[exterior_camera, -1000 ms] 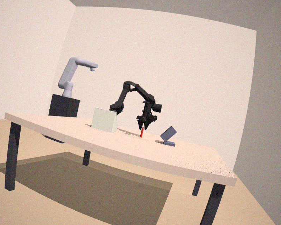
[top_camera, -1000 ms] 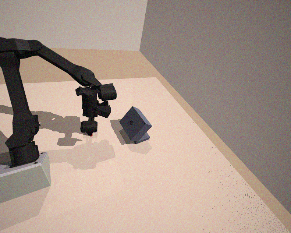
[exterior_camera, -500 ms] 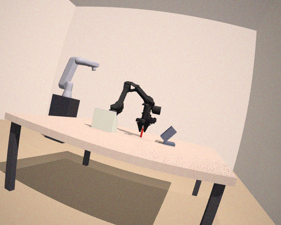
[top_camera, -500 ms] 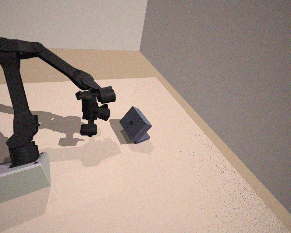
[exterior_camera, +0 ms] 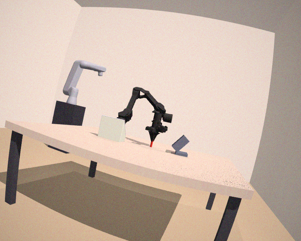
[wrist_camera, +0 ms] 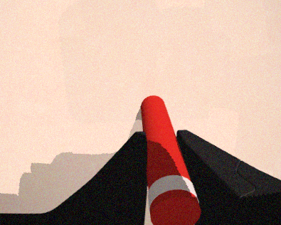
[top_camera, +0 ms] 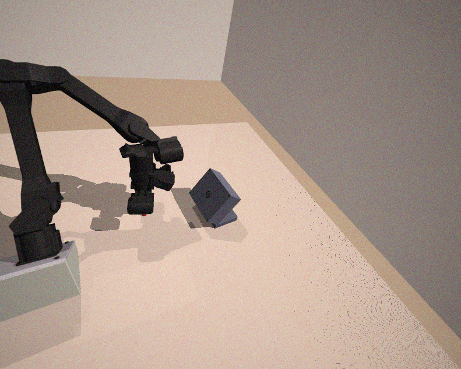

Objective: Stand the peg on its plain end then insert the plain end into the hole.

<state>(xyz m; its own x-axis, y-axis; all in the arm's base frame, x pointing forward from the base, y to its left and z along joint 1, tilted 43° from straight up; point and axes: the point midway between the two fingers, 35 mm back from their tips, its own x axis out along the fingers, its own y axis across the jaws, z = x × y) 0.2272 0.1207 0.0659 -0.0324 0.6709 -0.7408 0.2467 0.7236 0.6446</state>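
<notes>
My gripper tip is 200 mm short of the grey-blue sloped panel, 50 mm to the left of it and 40 mm below it. From my gripper tip the other things lie so: red peg: 20 mm above; panel foot: 220 mm ahead, 50 mm to the right, 30 mm below.
</notes>
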